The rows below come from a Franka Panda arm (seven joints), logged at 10 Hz.
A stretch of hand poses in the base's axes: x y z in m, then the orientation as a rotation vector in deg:
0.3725, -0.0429, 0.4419, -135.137, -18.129, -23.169
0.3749, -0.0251, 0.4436, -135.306, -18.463, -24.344
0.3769, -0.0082, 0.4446, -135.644, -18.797, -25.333
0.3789, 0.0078, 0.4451, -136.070, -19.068, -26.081
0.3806, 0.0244, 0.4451, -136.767, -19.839, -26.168
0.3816, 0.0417, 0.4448, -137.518, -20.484, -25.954
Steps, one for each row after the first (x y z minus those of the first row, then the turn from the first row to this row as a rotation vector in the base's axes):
0.0024, 0.0178, 0.0017, -0.266, -0.940, -0.153
0.0044, 0.0347, 0.0027, -0.697, -1.738, -0.288
0.0064, 0.0507, 0.0032, -1.195, -2.339, -0.414
0.0081, 0.0673, 0.0032, -2.039, -2.596, -0.061
0.0091, 0.0846, 0.0029, -2.899, -2.600, 0.281

